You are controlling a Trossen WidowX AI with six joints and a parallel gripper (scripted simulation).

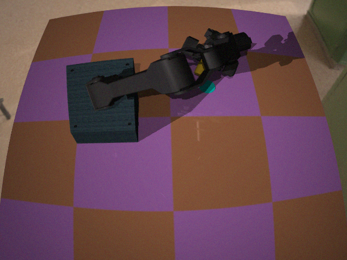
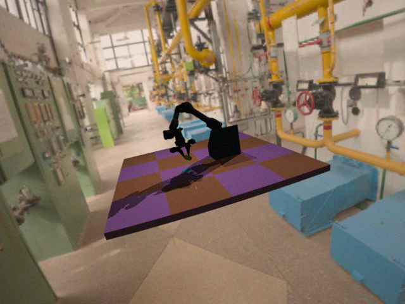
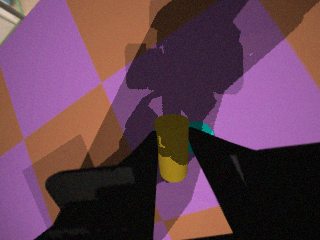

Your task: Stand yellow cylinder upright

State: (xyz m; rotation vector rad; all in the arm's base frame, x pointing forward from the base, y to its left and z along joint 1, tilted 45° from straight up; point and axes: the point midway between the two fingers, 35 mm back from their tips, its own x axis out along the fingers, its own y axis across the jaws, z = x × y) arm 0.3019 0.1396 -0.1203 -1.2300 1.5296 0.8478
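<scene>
The cyan circle lies 20 mm ahead of my gripper tip, 30 mm to the right of it and 110 mm below it. Also, from my gripper tip: yellow tall cylinder: 10 mm behind, 20 mm to the right, 10 mm below.
</scene>
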